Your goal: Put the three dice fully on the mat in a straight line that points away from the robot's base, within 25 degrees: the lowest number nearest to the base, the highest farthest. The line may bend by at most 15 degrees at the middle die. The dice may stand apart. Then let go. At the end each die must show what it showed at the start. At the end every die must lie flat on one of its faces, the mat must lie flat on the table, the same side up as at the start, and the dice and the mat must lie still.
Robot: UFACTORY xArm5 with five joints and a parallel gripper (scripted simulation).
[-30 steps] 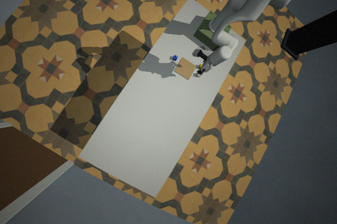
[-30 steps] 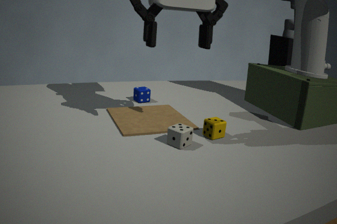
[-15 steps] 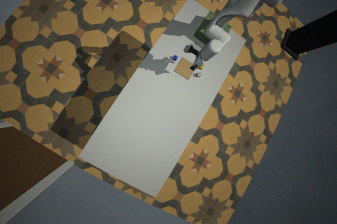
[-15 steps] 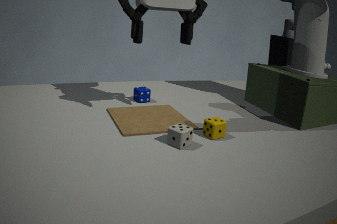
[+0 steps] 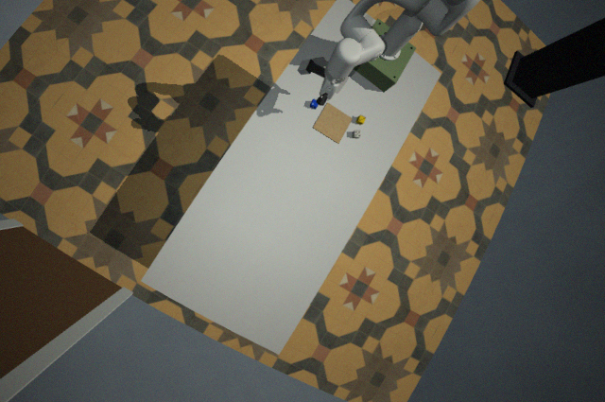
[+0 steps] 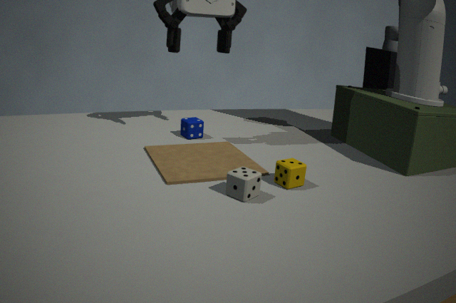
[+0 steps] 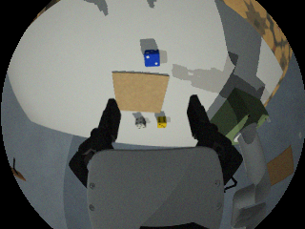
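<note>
Right now the blue die is 1 cm to the right of my hand and 14 cm below it. From my hand the other things lie so: white die (2 cm ahead, 23 cm to the left, 14 cm below); yellow die (5 cm behind, 22 cm to the left, 14 cm below); tan mat (3 cm ahead, 11 cm to the left, 15 cm below).
</note>
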